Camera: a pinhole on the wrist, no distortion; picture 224 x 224 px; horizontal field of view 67.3 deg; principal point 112.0 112.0 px. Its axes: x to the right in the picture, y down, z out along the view. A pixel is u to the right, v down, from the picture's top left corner.
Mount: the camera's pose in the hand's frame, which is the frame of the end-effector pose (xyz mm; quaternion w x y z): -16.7 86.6 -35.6 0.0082 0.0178 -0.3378 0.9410
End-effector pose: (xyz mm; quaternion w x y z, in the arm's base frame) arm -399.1 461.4 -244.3 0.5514 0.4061 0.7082 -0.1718
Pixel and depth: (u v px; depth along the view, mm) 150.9 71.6 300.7
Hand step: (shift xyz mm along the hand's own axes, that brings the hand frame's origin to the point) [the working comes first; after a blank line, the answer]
In the camera's frame: 69.5 -72.2 300.7

-75.8 -48.7 244.9
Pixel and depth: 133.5 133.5 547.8
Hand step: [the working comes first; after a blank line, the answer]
In the camera's frame: 70.0 70.0 547.8

-73.3 -315.6 345.1
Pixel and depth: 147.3 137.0 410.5
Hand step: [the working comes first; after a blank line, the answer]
In the camera's frame: 86.1 61.0 410.5

-93.0 -221.3 245.6
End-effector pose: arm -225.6 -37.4 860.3 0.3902 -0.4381 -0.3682 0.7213
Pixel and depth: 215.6 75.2 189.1
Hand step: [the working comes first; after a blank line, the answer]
In the camera's frame: 116.4 -41.4 189.1

-126.6 -1.4 141.1
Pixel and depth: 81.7 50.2 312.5
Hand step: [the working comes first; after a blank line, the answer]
In the camera's frame: -56.3 -114.8 312.5

51.4 -23.8 276.1
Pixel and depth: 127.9 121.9 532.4
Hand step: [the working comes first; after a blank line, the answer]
In the camera's frame: 50.3 31.3 532.4

-52.9 -276.0 357.0
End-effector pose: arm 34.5 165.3 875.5 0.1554 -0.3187 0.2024 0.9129
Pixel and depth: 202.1 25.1 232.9
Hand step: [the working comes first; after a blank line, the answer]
In the camera's frame: 124.7 -120.3 232.9

-131.5 31.7 225.3
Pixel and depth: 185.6 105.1 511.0
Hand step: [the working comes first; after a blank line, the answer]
In the camera's frame: 223.5 -21.0 511.0

-225.2 -221.5 380.5
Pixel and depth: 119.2 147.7 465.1
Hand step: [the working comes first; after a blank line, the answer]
In the camera's frame: 19.9 98.7 465.1

-26.3 -285.3 261.1
